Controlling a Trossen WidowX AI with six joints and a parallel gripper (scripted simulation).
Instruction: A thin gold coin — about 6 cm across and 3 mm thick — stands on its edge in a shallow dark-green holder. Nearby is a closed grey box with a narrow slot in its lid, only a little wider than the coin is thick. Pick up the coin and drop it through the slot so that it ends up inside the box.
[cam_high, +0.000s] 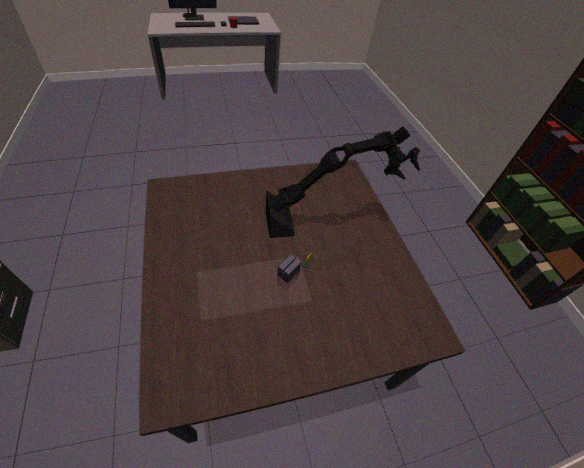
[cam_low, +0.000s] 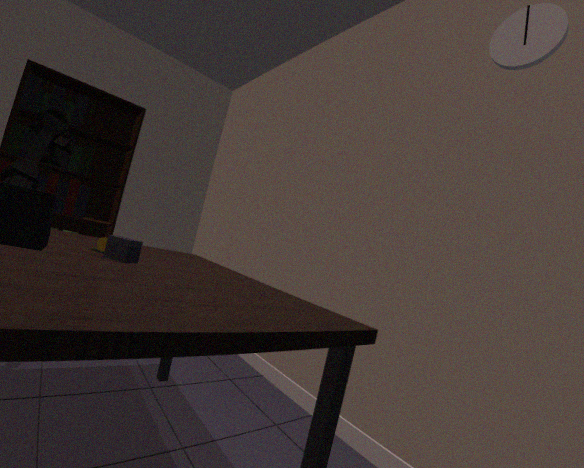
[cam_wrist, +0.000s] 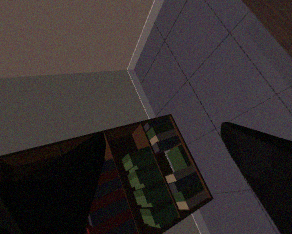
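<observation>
The gold coin is 180 mm ahead of my gripper tip, 530 mm to the right of it and 300 mm below it.
</observation>
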